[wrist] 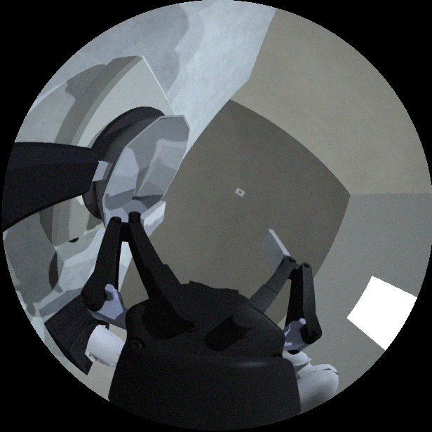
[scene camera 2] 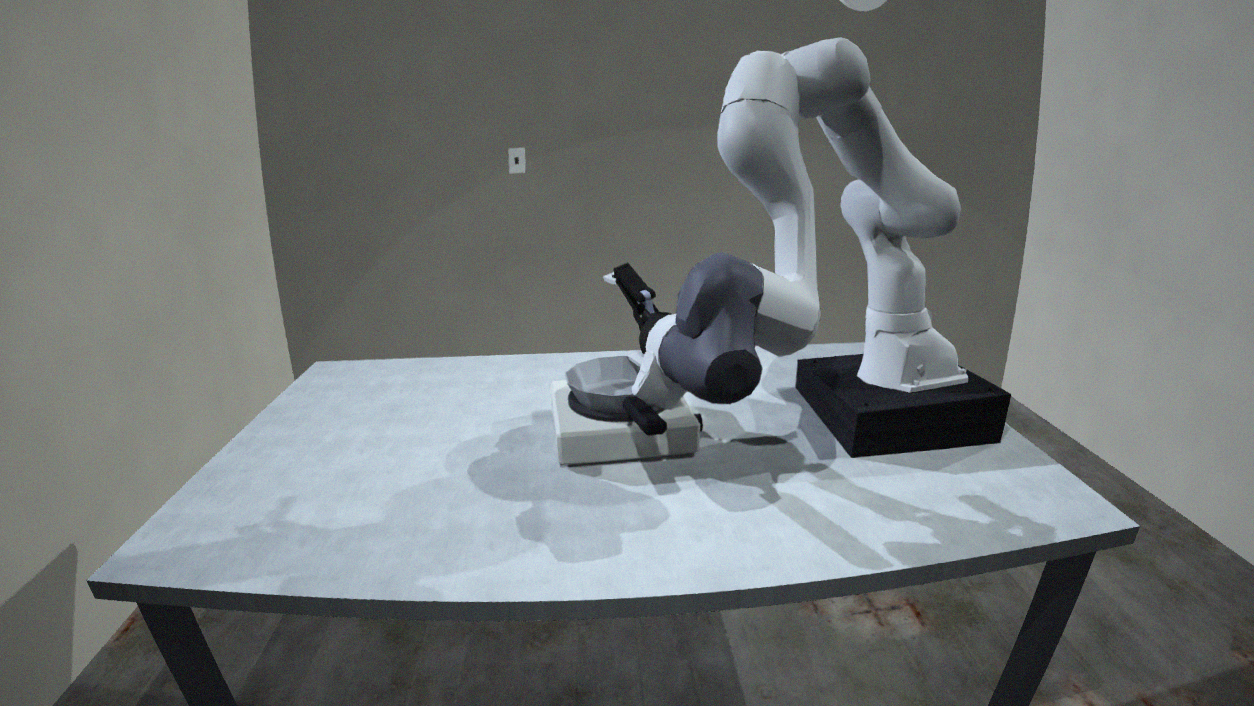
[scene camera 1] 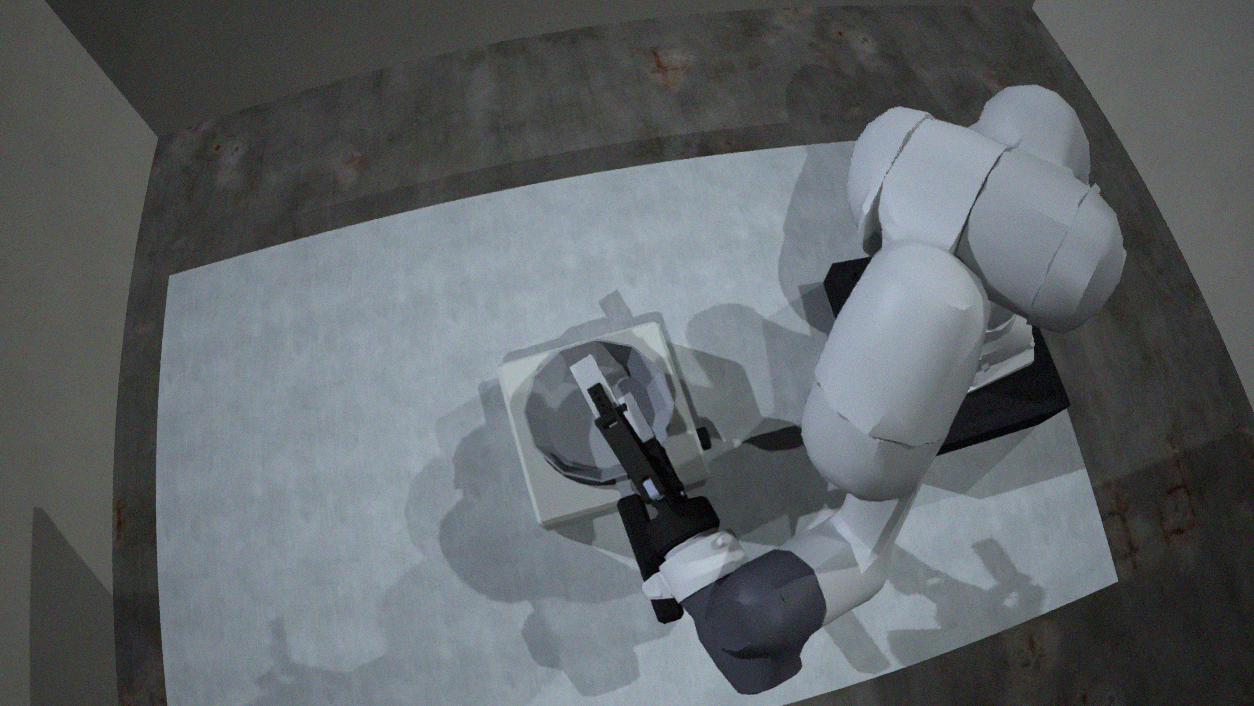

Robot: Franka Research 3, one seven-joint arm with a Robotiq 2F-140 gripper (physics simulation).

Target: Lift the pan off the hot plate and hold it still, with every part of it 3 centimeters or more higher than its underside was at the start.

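Observation:
The grey pan [scene camera 1: 561, 425] [scene camera 2: 596, 378] [wrist: 145, 160] sits level on the dark burner of the cream hot plate [scene camera 1: 554, 501] [scene camera 2: 596, 445] [wrist: 142, 82]. Its black handle [scene camera 1: 666, 606] [scene camera 2: 644, 415] [wrist: 50, 172] points to the table's front and passes beside my wrist, partly hidden in the scene camera 1 view. My gripper [scene camera 1: 611, 394] [scene camera 2: 621, 317] [wrist: 215, 224] is open and empty. It is tilted far over, fingers pointing toward the back wall, one finger high and the other low near the pan's rim. Whether the low finger touches the rim I cannot tell.
The hot plate's black knob [scene camera 1: 703, 438] is on its right side. The arm's black base block [scene camera 1: 1009, 412] [scene camera 2: 930, 425] stands at the table's right. The forearm and dark grey wrist [scene camera 1: 759, 605] [scene camera 2: 715, 324] hang low at the front right of the hot plate, close to the handle.

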